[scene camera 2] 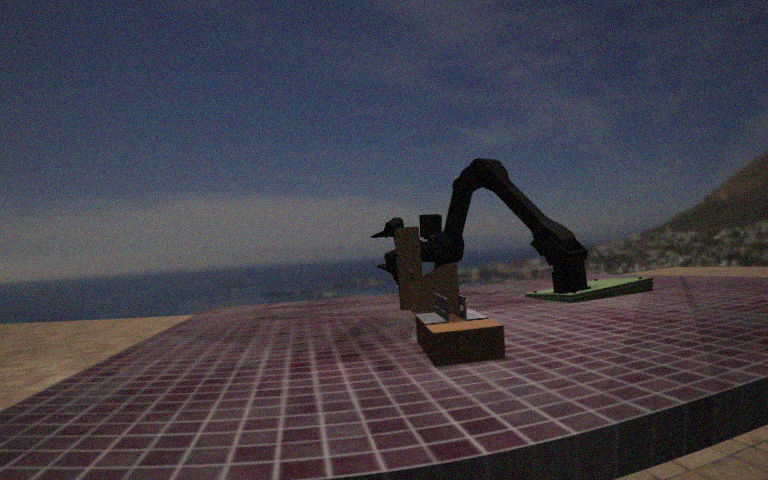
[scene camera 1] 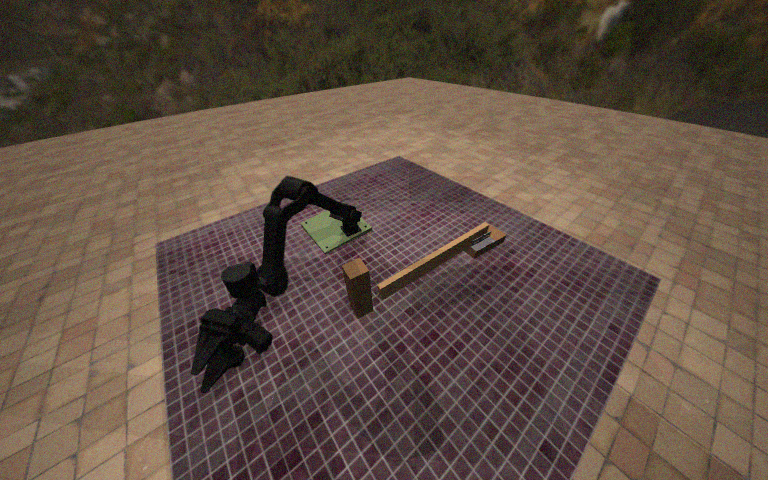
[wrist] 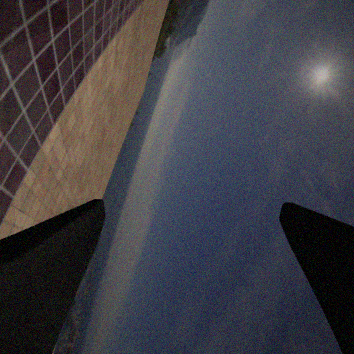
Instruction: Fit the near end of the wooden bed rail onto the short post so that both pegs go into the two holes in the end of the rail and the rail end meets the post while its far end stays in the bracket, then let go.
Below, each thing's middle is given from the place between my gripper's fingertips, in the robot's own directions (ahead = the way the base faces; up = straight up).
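Wooden bed rail (scene camera 2: 443,280): 640 mm to the left of my hand, 60 mm behind, 90 mm below. Short post (scene camera 2: 407,241): from my hand, 50 mm below, 60 mm behind, 350 mm to the left.
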